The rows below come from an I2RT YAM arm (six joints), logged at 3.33 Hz.
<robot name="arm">
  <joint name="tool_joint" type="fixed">
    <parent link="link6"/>
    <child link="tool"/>
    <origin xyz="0 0 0" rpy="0 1.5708 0"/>
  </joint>
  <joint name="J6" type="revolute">
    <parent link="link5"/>
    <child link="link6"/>
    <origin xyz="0.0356 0 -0.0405"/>
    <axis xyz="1 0 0"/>
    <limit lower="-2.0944" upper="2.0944"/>
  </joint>
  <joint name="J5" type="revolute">
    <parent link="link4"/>
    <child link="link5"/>
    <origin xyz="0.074 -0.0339 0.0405"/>
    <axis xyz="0 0 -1"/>
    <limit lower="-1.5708" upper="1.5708"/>
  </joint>
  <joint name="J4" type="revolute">
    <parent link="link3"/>
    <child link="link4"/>
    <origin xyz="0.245 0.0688 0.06"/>
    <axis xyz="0 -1 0"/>
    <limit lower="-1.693" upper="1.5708"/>
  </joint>
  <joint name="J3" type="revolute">
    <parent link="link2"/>
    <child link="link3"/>
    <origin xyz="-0.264 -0.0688 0"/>
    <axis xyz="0 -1 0"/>
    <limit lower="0" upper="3.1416"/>
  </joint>
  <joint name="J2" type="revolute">
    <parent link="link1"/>
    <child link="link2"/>
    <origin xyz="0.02 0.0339 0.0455"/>
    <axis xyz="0 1 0"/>
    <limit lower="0" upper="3.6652"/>
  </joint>
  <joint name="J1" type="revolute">
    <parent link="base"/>
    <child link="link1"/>
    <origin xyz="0 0 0.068"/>
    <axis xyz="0 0 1"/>
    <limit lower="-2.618" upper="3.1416"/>
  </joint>
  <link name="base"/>
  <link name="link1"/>
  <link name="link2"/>
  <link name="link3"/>
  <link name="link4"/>
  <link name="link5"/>
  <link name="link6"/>
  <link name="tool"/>
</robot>
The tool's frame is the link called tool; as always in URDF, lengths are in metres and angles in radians.
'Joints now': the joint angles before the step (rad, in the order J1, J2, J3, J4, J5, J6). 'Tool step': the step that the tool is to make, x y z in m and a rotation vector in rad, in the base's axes. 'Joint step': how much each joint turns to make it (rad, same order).
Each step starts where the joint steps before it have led.
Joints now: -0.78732 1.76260 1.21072 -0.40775 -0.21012 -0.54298
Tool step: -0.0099 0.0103 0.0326 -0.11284 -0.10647 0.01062
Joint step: 0.00040 -0.12283 -0.04938 0.07937 -0.00321 -0.01082
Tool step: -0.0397 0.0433 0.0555 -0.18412 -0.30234 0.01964
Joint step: 0.00079 -0.33108 -0.20113 0.22833 -0.06428 0.05836
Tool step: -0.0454 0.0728 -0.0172 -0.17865 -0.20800 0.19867
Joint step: 0.06943 -0.37834 -0.38318 0.26846 -0.12640 -0.03120
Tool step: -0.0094 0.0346 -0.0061 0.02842 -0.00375 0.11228
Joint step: 0.10274 -0.14254 -0.06729 -0.08005 -0.01397 0.02449
